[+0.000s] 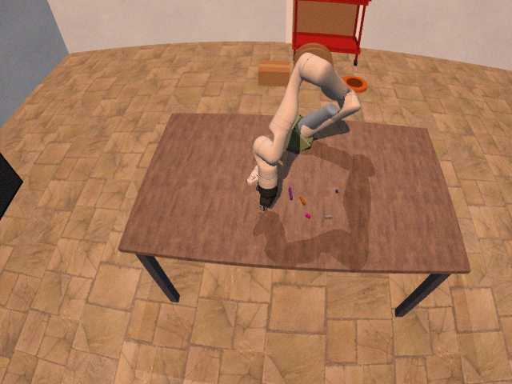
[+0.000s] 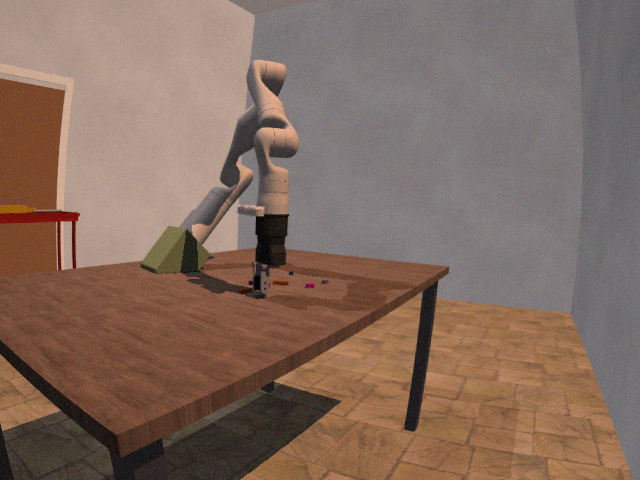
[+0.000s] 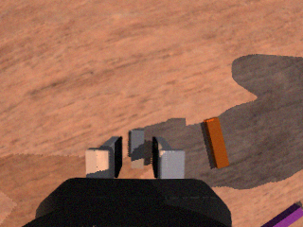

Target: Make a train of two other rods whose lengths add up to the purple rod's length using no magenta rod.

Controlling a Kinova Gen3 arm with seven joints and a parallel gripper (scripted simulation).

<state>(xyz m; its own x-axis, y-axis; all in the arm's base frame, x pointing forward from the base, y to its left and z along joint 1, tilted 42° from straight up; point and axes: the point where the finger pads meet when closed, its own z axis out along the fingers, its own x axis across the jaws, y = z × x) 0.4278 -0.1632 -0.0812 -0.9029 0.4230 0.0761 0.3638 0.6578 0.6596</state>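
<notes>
Right now my hand is 60 mm past the orange rod, 30 mm above it and 20 mm to the right of it. The rest, counted from my hand: magenta rod: 190 mm to the left, 30 mm below, 30 mm ahead; purple rod: 120 mm to the left, 90 mm behind, 30 mm below; blue rod: 330 mm to the left, 120 mm behind, 30 mm below.
</notes>
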